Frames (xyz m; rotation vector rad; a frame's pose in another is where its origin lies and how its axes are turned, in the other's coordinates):
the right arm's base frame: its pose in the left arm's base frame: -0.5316 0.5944 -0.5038 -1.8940 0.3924 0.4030
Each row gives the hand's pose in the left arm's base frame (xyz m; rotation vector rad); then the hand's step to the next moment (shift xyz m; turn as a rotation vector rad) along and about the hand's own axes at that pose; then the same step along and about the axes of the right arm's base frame.
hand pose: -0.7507 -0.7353 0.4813 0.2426 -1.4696 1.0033
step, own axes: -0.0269 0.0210 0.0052 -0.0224 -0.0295 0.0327
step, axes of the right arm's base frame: 0.0036 0.0329 0.0100 0.0061 0.0178 -0.0457
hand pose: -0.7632 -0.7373 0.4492 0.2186 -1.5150 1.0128
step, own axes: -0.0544 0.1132 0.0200 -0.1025 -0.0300 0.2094
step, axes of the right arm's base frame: -0.0250 0.1037 0.0692 -0.0540 0.1585 -0.1650
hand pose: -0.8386 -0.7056 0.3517 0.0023 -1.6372 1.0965
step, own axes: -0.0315 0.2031 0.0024 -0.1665 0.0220 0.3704
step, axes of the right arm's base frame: -0.0208 0.1365 0.1523 -0.1219 0.3137 -0.2283
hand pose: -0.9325 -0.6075 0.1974 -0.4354 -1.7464 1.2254
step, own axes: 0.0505 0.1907 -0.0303 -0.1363 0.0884 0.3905
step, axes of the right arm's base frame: 0.0172 0.0874 0.1786 -0.1455 0.3581 -0.1717
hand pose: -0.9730 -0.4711 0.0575 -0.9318 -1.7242 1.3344
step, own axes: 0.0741 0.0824 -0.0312 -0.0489 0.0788 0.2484
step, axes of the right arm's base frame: 0.0246 0.0211 0.1105 -0.1008 0.2360 -0.0668
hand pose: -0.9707 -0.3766 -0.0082 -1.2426 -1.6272 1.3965
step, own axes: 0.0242 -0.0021 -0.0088 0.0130 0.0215 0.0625
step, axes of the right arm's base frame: -0.0033 -0.0097 0.0237 -0.0326 0.0585 0.0075
